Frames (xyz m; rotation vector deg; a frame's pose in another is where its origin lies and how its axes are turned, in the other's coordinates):
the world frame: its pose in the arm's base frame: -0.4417 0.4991 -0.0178 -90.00 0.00 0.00
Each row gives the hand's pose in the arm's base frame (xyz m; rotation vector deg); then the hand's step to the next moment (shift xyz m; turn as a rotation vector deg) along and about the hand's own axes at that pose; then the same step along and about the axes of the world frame.
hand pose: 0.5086 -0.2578 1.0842 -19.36 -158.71 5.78
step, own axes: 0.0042 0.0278 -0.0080 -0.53 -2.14 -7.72
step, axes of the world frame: 0.0051 -0.0058 0.0282 2.70 -7.30 -1.99
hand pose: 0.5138 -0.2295 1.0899 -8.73 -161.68 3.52
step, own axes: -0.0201 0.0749 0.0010 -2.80 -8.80 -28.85
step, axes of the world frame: 0.0260 0.0115 0.0721 10.77 -27.06 -8.32
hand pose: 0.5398 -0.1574 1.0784 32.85 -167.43 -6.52
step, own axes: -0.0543 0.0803 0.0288 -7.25 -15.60 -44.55
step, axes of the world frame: 0.0150 0.0277 0.0961 20.05 -41.16 -13.58
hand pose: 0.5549 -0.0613 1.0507 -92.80 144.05 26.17
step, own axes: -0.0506 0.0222 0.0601 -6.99 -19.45 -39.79
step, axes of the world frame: -0.0026 0.0398 0.0713 23.11 -35.86 -13.80
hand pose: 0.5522 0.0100 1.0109 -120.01 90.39 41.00
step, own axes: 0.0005 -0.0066 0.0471 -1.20 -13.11 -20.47
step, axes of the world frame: -0.0006 0.0368 0.0301 15.42 -17.02 -8.06
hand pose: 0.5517 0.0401 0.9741 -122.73 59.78 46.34
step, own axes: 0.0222 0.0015 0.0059 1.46 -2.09 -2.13
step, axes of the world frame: 0.0084 0.0205 -0.0064 3.00 -0.79 -1.19
